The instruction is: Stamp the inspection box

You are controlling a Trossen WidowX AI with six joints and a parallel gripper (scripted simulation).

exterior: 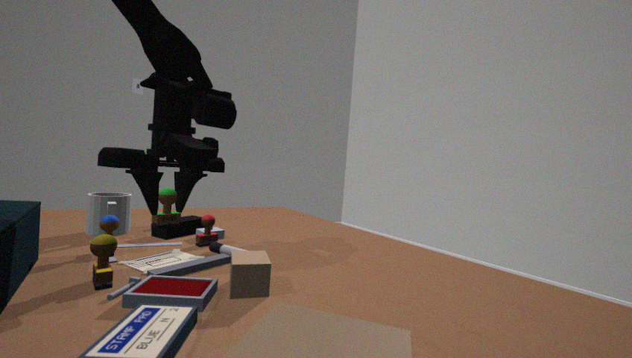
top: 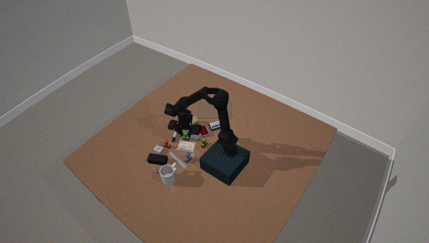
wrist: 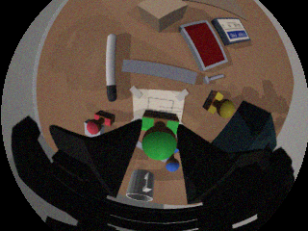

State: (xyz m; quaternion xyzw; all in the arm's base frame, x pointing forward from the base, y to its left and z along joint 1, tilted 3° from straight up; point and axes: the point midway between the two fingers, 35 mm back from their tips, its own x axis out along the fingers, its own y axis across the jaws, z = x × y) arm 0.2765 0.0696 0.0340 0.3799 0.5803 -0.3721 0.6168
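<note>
Right now the tan block is 150 mm to the right of my gripper tip, 90 mm ahead of it and 60 mm below it. Round my gripper tip: green-knobbed stamp right at my gripper tip; card 80 mm below, 10 mm to the left; grey bar 80 mm below, 50 mm to the right, 40 mm ahead.
</note>
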